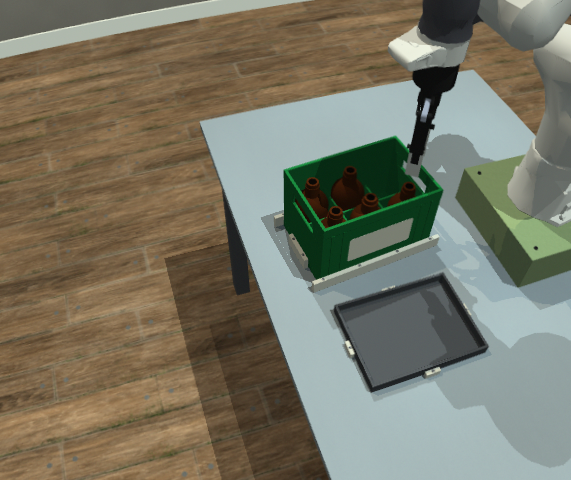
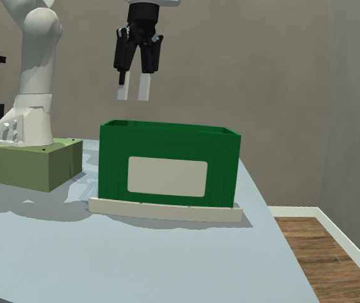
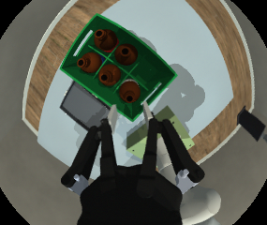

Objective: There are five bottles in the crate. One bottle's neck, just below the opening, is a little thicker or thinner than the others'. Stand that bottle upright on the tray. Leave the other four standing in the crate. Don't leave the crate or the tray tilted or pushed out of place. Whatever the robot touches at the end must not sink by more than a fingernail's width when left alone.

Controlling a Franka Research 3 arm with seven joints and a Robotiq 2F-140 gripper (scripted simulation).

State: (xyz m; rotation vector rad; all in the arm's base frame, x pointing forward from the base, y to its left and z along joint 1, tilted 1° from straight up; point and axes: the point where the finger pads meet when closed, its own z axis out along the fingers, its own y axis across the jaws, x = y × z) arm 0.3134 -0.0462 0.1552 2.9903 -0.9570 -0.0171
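Right now my hand is 90 mm short of the green crate, 30 mm to the left of it and 170 mm above it. From my hand the other things lie so: dark tray: 70 mm ahead, 240 mm to the left, 240 mm below; bottle: 100 mm ahead, 80 mm to the right, 170 mm below.
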